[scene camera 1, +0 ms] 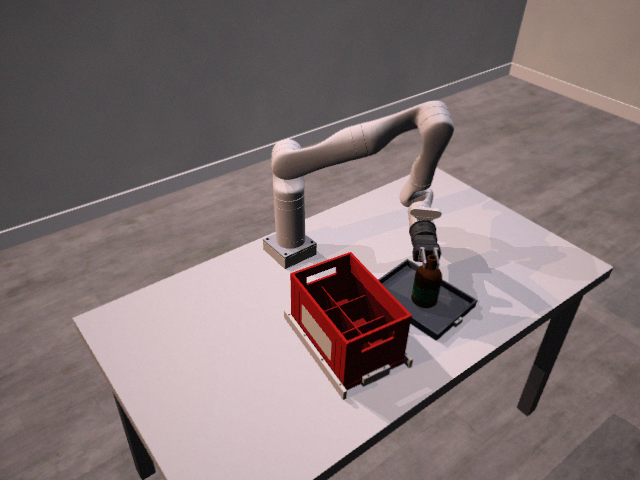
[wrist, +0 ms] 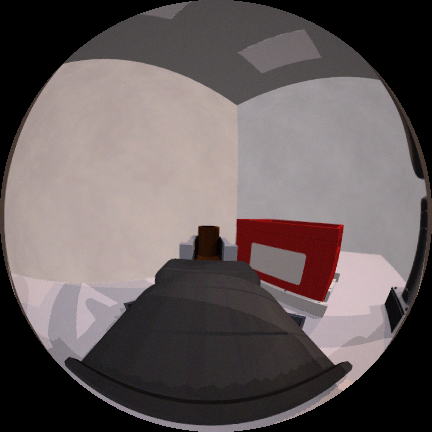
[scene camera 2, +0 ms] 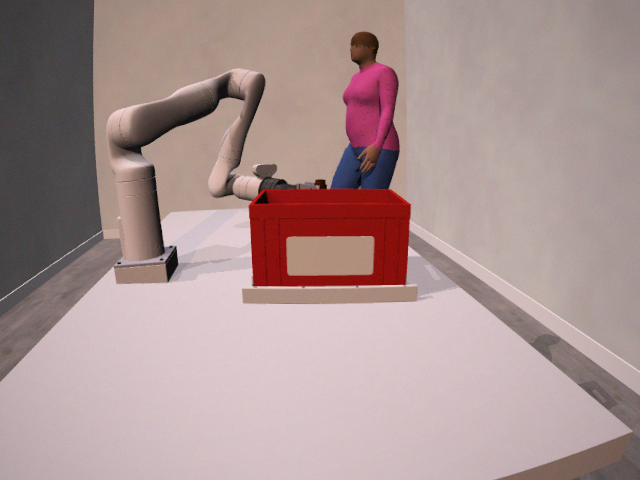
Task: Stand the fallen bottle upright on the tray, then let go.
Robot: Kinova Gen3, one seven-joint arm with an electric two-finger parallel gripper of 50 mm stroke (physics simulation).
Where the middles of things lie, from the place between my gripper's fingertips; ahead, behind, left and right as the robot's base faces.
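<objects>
There is the brown bottle (scene camera 1: pixel 427 282), 50 mm below my hand and 10 mm behind it.
</objects>
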